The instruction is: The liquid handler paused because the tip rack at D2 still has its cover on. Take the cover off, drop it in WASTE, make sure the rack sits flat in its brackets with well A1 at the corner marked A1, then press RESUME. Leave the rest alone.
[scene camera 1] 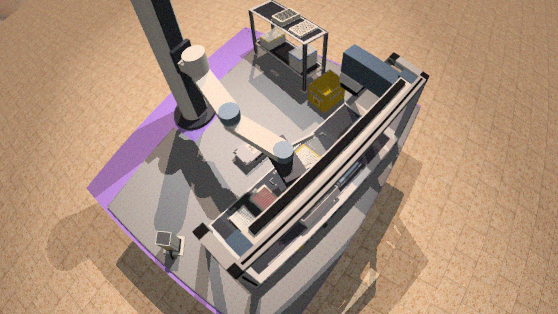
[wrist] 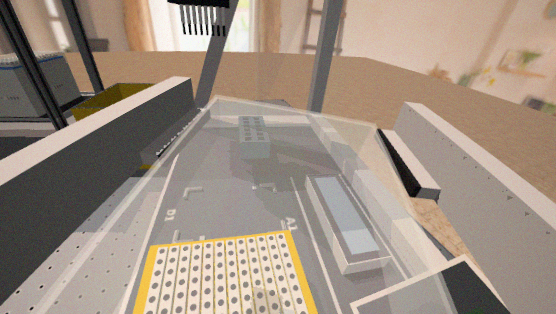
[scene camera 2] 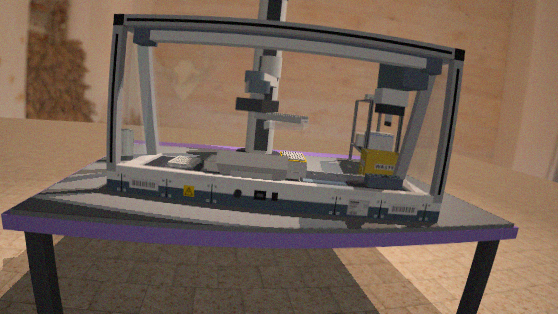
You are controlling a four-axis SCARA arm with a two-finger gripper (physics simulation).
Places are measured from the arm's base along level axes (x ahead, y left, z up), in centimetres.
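Pixels of known places: gripper, fingertip midpoint: (scene camera 1: 321, 145) (wrist: 294, 107) (scene camera 2: 305, 120); arm's base, origin of the base link: (scene camera 1: 195, 111).
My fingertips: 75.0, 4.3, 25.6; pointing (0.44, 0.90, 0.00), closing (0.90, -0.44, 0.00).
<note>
Ahead of a thing's pixels: the offset from my fingertips to its top centre, as dx, dy, dz. "pt": to the spot under its first point.
My gripper (scene camera 2: 299, 120) (wrist: 294, 107) is shut on the clear cover (scene camera 2: 291, 125) (wrist: 345, 120) and holds it raised above the deck. In the wrist view a finger grips each side, and the deck shows through it. The tip rack {-2.7, -5.2, +0.1} (scene camera 1: 306, 156) (scene camera 2: 293, 156) (wrist: 225, 275), white with a yellow rim, stands on the deck below. Its near side is cut off in the wrist view, so I cannot tell its seating or well A1's corner. The yellow WASTE box {-18.5, +39.9, -10.8} (scene camera 1: 326, 91) (scene camera 2: 375, 161) (wrist: 118, 98) stands behind the deck. The RESUME button does not show.
The gantry beam (scene camera 2: 290, 41) spans the deck, with a pipette head (scene camera 2: 390, 97) (wrist: 204, 19) hanging near WASTE. A shelf unit {pt -30.8, +37.3, -7.0} (scene camera 1: 304, 70) stands beyond it. A red rack {-8.8, -25.8, -16.0} (scene camera 1: 264, 198), a white plate {-11.0, -38.0, -17.7} (scene camera 1: 243, 218), a grey block (wrist: 254, 142) and a trough (wrist: 350, 220) are on the deck.
</note>
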